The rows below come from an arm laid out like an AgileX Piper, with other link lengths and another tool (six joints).
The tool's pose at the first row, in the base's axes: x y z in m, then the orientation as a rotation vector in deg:
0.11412 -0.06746 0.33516 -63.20 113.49 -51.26
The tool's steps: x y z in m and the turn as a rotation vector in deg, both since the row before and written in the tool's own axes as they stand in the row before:
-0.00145 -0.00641 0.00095 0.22 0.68 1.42
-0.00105 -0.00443 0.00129 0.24 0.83 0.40
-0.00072 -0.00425 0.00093 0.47 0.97 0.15
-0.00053 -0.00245 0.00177 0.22 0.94 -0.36
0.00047 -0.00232 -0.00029 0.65 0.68 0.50
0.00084 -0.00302 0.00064 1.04 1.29 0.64
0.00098 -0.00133 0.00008 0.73 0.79 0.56
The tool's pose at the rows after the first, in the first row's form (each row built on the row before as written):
0.11811 -0.06897 0.34025 -61.37 114.44 -51.20
0.12136 -0.07024 0.34344 -60.59 115.11 -51.79
0.12409 -0.07167 0.34659 -59.92 115.65 -52.82
0.12669 -0.07275 0.34780 -59.95 116.15 -53.87
0.12713 -0.07405 0.34975 -58.86 116.44 -54.69
0.12836 -0.07625 0.35173 -57.23 117.00 -56.21
0.12840 -0.07767 0.35258 -55.99 117.32 -57.14

